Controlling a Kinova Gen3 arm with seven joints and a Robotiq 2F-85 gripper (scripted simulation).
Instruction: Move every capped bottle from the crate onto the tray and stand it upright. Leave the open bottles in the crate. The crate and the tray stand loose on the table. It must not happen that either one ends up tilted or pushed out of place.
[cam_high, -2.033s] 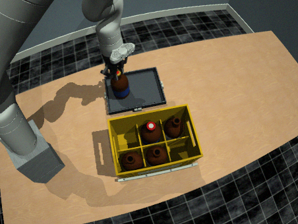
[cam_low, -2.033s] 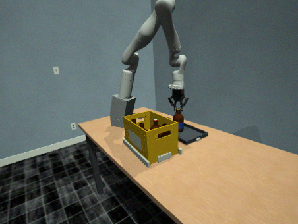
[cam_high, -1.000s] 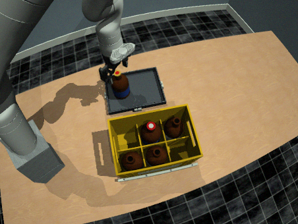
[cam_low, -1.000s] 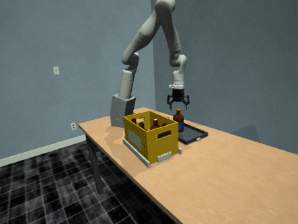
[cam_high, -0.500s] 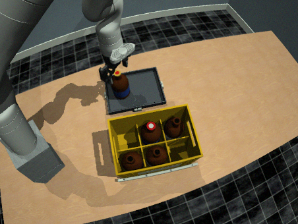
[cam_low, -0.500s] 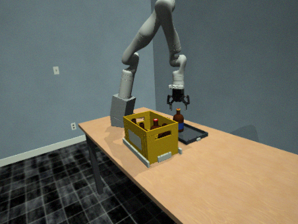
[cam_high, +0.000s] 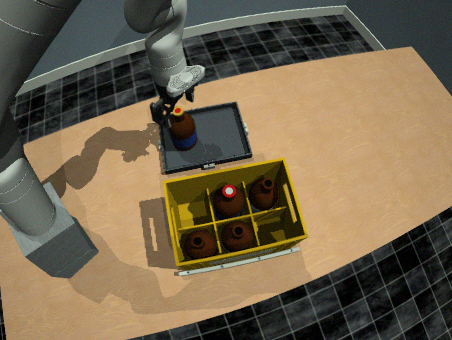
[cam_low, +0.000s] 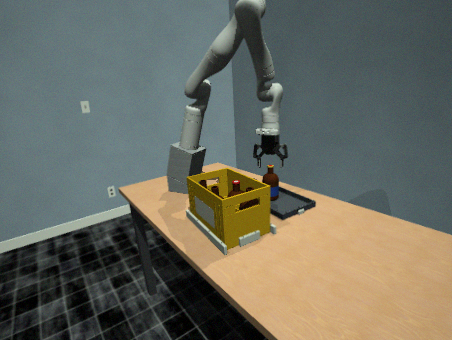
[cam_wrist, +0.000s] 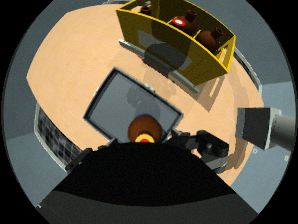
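My gripper is now 70 mm short of the yellow crate, 280 mm to the left of it and 70 mm above it. Round my hand: dark tray: 50 mm ahead, 150 mm below.
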